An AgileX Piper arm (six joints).
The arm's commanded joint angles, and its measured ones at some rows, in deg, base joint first. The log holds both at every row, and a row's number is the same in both.
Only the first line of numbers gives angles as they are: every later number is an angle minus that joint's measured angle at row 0.
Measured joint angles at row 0: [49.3 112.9 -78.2 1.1 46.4 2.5]
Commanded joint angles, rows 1 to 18: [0.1 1.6 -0.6 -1.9 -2.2 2.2]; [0.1 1.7 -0.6 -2.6 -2.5 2.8]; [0.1 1.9 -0.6 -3.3 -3.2 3.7]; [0.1 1.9 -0.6 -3.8 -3.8 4.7]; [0.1 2.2 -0.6 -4.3 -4.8 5.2]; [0.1 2.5 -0.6 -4.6 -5.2 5.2]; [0.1 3.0 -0.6 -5.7 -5.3 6.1]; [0.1 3.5 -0.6 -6.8 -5.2 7.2]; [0.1 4.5 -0.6 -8.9 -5.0 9.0]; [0.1 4.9 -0.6 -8.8 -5.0 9.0]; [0.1 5.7 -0.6 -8.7 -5.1 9.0]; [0.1 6.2 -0.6 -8.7 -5.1 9.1]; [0.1 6.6 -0.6 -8.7 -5.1 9.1]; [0.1 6.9 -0.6 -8.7 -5.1 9.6]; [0.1 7.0 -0.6 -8.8 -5.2 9.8]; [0.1 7.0 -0.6 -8.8 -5.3 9.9]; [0.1 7.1 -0.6 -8.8 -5.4 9.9]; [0.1 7.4 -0.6 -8.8 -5.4 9.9]
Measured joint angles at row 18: [0.2 7.0 -0.4 -8.0 -4.7 9.4]
